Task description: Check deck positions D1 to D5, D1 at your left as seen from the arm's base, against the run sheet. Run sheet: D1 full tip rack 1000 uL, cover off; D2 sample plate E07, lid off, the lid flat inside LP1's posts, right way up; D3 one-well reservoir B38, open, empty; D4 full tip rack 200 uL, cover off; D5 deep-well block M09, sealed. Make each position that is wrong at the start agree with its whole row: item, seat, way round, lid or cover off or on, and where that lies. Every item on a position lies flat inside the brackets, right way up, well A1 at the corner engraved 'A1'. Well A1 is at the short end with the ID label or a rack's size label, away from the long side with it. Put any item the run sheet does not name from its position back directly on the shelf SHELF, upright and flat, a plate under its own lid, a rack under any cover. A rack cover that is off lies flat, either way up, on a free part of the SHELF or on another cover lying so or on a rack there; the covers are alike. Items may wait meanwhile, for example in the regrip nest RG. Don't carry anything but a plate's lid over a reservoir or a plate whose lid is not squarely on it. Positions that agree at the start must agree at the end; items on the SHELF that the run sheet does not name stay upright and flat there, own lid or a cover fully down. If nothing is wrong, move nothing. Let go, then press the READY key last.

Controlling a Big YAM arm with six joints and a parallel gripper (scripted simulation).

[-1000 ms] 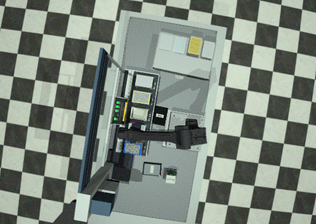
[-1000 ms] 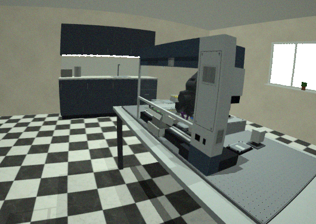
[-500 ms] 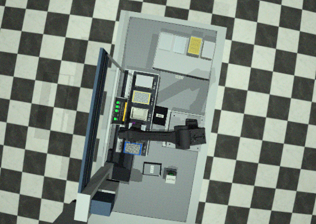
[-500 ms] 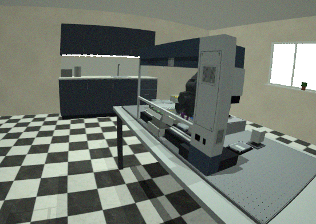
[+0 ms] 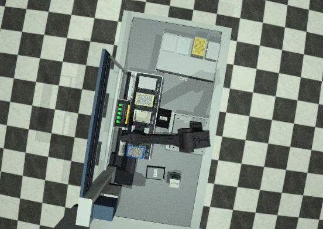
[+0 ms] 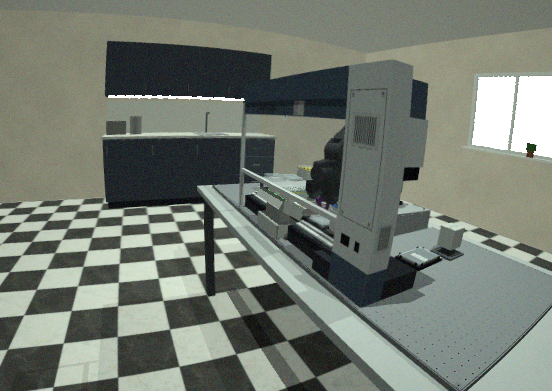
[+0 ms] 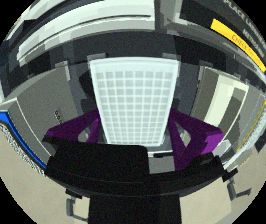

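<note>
Right now my hand is right at the clear plate. The rest, counted from my hand: cream reservoir (1 cm behind, 12 cm to the right); clear rack cover (2 cm behind, 25 cm to the right, 5 cm above); blue-framed tip rack (12 cm to the left, 5 cm above).
</note>
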